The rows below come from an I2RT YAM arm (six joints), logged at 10 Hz.
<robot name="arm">
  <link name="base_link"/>
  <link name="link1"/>
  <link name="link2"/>
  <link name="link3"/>
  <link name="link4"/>
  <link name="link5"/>
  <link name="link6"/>
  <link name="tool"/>
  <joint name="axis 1" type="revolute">
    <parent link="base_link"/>
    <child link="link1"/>
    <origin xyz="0 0 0.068"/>
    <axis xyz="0 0 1"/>
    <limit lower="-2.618" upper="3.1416"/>
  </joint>
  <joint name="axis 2" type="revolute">
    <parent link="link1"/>
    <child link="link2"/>
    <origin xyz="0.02 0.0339 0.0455"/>
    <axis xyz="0 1 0"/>
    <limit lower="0" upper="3.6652"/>
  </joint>
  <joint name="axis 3" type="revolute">
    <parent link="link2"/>
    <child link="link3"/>
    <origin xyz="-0.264 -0.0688 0"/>
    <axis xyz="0 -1 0"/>
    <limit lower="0" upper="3.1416"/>
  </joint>
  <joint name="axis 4" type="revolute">
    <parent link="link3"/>
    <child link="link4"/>
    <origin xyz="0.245 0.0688 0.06"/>
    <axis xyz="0 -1 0"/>
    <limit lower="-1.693" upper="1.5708"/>
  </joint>
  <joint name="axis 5" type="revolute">
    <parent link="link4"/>
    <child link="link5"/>
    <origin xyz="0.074 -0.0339 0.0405"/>
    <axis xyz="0 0 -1"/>
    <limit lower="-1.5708" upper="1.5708"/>
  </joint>
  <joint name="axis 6" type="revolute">
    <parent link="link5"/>
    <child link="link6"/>
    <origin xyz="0.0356 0 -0.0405"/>
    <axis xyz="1 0 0"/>
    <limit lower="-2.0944" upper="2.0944"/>
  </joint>
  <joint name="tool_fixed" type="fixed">
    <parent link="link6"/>
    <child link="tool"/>
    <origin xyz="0 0 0" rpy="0 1.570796 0"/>
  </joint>
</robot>
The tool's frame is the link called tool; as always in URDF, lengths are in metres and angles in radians.
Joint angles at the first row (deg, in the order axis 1, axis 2, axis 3, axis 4, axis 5, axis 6):
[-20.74 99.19 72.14 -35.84 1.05 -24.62]
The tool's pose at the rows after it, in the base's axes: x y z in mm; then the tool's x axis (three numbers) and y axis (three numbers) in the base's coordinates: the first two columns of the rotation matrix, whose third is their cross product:
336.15, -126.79, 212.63, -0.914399, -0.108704, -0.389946, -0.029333, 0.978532, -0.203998
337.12, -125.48, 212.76, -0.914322, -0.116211, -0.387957, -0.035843, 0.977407, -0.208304
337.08, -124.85, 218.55, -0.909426, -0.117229, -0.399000, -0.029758, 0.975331, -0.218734
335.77, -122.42, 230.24, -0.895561, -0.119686, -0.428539, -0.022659, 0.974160, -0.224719
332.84, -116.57, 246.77, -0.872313, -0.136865, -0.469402, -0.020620, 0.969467, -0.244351
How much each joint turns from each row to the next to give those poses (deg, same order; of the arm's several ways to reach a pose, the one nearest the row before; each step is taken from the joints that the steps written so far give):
[0.20 0.99 -0.02 -0.02 0.23 -0.39]
[0.27 0.09 0.13 -0.04 0.20 -0.20]
[0.13 -0.65 0.41 -0.13 0.40 0.16]
[0.27 -1.58 0.49 -0.18 -0.21 0.40]
[0.76 -2.57 0.24 0.19 0.18 0.12]

